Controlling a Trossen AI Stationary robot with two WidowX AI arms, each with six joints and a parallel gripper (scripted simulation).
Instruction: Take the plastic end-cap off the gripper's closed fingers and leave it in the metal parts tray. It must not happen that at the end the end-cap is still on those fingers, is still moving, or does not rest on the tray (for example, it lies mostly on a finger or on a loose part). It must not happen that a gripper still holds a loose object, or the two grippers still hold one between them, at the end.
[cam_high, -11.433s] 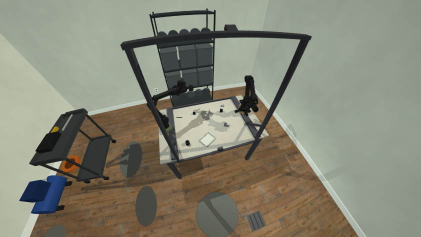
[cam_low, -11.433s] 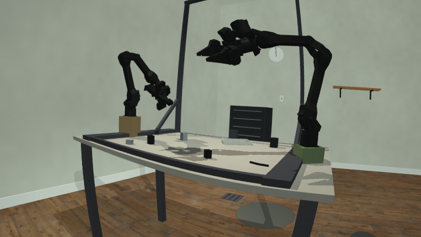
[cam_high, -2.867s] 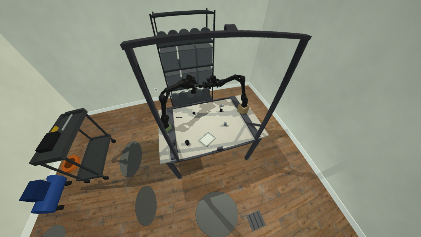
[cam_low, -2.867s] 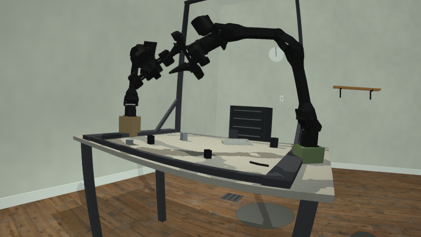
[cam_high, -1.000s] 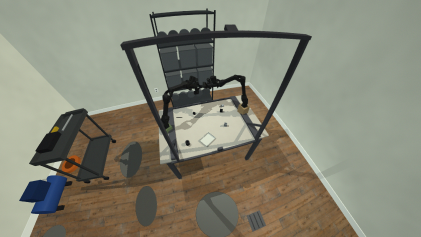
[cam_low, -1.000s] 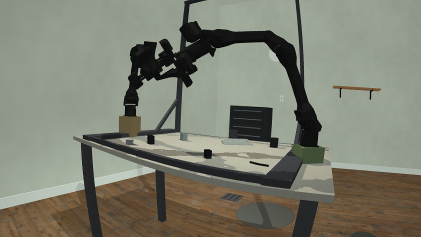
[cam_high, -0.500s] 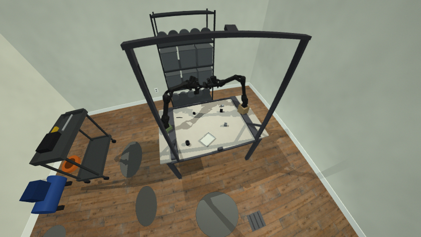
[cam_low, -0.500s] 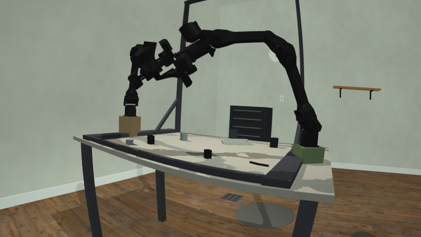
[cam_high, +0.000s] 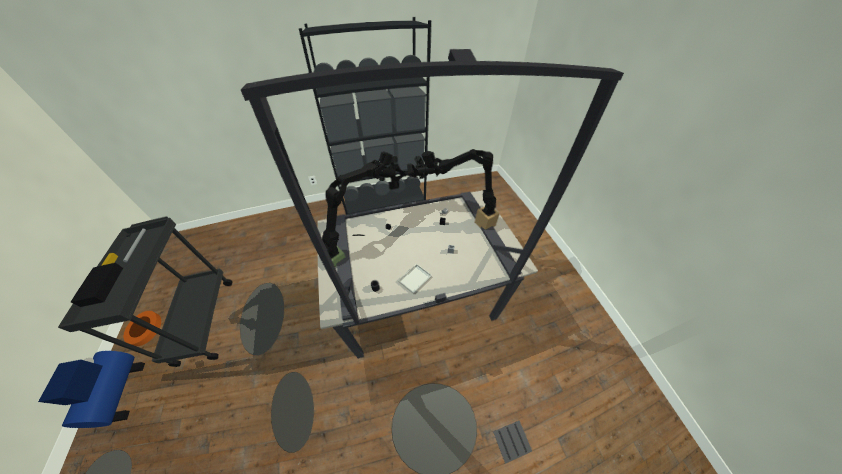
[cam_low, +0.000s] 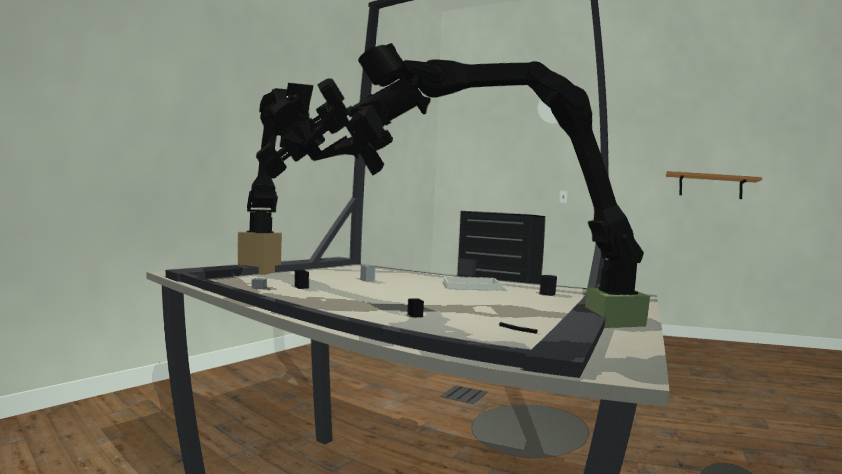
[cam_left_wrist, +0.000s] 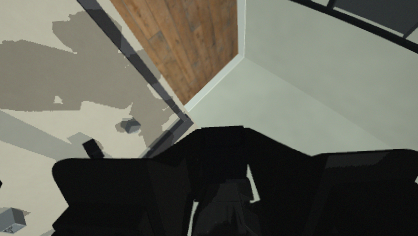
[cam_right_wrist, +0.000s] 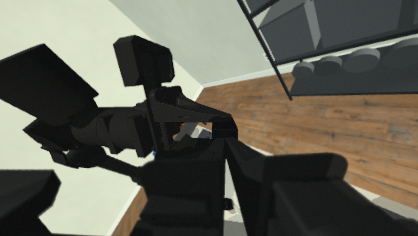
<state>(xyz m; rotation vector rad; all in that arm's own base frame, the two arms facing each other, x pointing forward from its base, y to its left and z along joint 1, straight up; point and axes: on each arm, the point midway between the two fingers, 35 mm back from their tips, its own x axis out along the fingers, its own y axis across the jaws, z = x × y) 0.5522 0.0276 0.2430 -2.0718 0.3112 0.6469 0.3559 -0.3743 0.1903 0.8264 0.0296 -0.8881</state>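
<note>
Right now my right hand is 20 mm short of the black plastic end-cap, 30 mm to the right of it and 10 mm above it. Also, from my right hand: metal parts tray 530 mm behind, 120 mm to the left, 300 mm below.
Now: left hand 55 cm past the metal parts tray, 6 cm to the right of it and 30 cm above it. From my left hand the other things lie so: black plastic end-cap: 3 cm to the right, 1 cm below.
</note>
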